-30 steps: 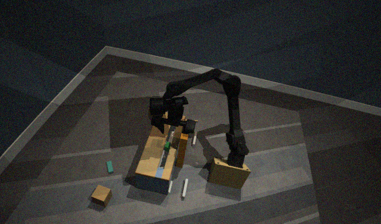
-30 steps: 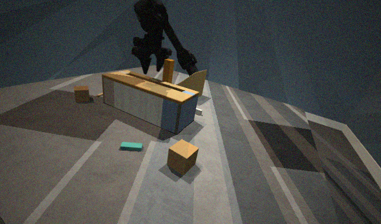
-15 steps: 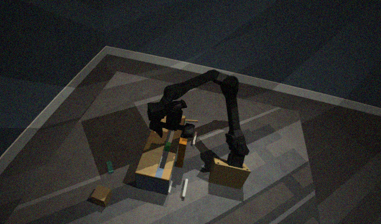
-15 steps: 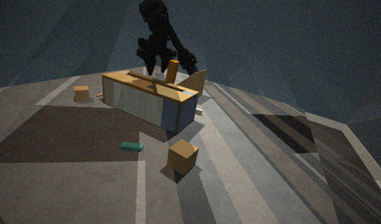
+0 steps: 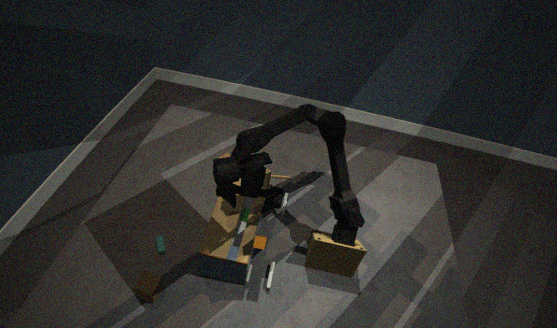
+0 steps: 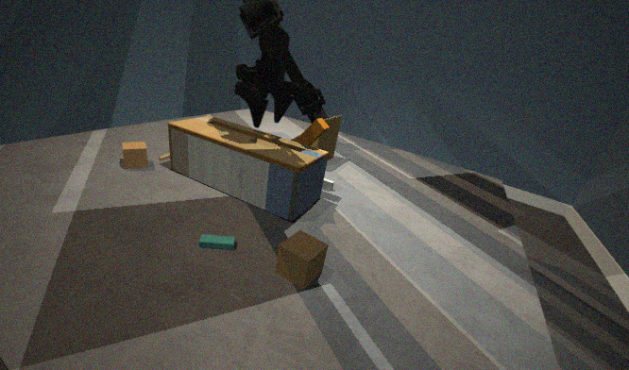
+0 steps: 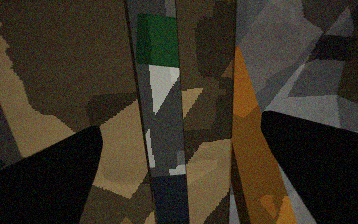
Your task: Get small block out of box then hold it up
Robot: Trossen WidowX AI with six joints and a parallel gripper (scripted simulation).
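Now: gripper tip 10 cm above the box and 3 cm to the left of it. From my gripper tip the other things lie so: green block 7 cm below, 4 cm to the right, 1 cm ahead; then orange cube 30 cm to the right, 16 cm ahead, 13 cm below.
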